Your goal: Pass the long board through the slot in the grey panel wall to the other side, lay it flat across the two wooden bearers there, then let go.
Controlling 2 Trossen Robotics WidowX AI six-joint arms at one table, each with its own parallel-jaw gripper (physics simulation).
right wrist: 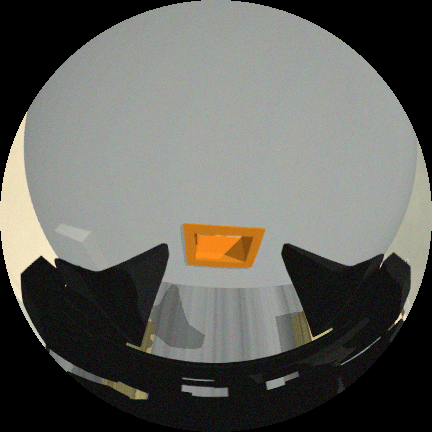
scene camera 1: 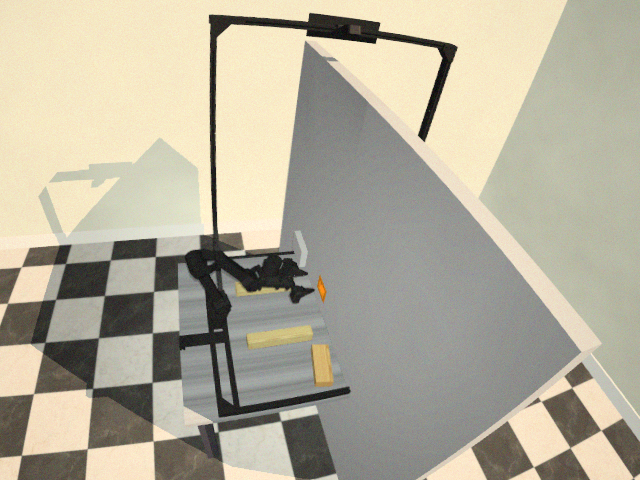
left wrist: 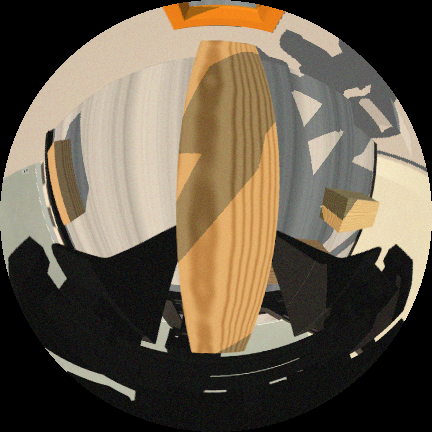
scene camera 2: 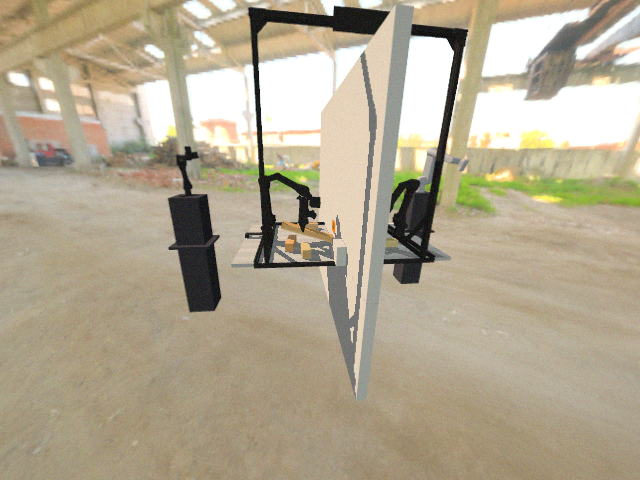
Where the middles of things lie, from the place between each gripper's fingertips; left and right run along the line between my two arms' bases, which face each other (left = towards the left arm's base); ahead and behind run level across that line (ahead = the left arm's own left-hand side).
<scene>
My right hand is 80 mm to the right of the orange-framed slot (right wrist: 208, 250) and 50 mm above it.
The orange-framed slot is 23 cm to the right of my left hand and 2 cm above it.
</scene>
